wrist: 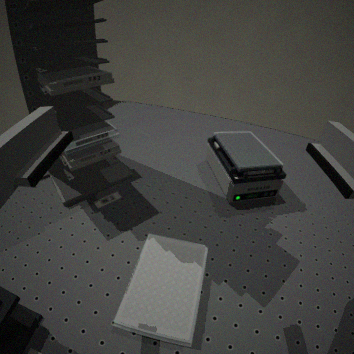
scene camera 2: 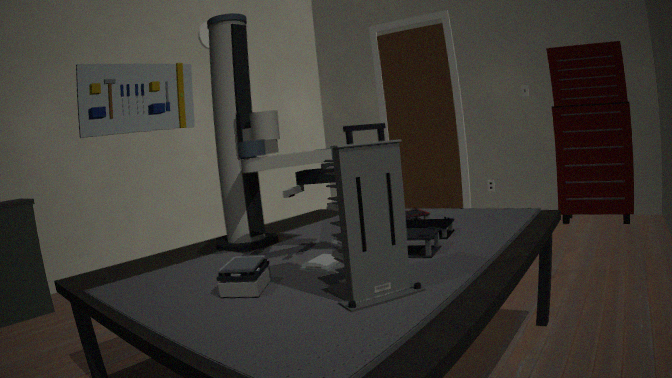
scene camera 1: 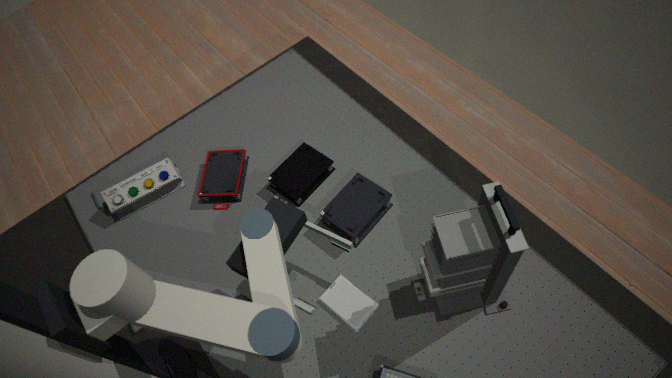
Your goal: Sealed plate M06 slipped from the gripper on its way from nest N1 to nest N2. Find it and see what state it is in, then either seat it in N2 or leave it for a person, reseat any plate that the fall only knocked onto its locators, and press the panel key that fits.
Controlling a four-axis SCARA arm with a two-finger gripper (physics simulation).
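Pixels of known places: gripper, fingertip midpoint: (wrist: 193,123) (scene camera 2: 312,192) (scene camera 1: 332,278); arm's base, origin of the base link: (scene camera 2: 247,243).
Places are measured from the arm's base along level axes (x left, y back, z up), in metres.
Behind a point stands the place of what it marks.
A pale plate (scene camera 1: 348,302) {x -0.158, y -0.514, z 0.027 m} (scene camera 2: 321,261) {x -0.170, y -0.519, z 0.027 m} (wrist: 162,290) {x -0.141, y -0.514, z 0.027 m} lies flat on the perforated bench, its well grid showing through the top; its label is not readable. My gripper (scene camera 1: 317,270) (wrist: 193,123) {x -0.155, y -0.501, z 0.220 m} is open and empty, above the bench with the plate below and between its fingers in the wrist view. A dark grey nest (scene camera 1: 356,206) {x 0.017, y -0.691, z 0.073 m}, a black nest (scene camera 1: 301,172) {x 0.221, y -0.650, z 0.056 m} and a red-rimmed nest (scene camera 1: 222,172) {x 0.392, y -0.474, z 0.052 m} hold no plate; their labels are unreadable. The key panel (scene camera 1: 141,187) {x 0.504, y -0.257, z 0.075 m} has white, green, yellow and blue keys. A plate (scene camera 2: 245,264) {x -0.425, y -0.496, z 0.084 m} (wrist: 247,150) {x -0.398, y -0.468, z 0.084 m} rests on a small device; whether it is fully down is unclear.
A tall rack (scene camera 1: 507,220) {x -0.333, y -0.802, z 0.344 m} (scene camera 2: 375,215) {x -0.331, y -0.817, z 0.195 m} stands beside the loose plate and holds several plates on its shelves. The small device (scene camera 2: 245,287) {x -0.463, y -0.529, z 0.041 m} (wrist: 227,185) {x -0.343, y -0.486, z 0.039 m} shows a green light and stands beyond the loose plate in the wrist view. A red tag (scene camera 1: 221,206) {x 0.319, y -0.411, z 0.014 m} lies by the red-rimmed nest.
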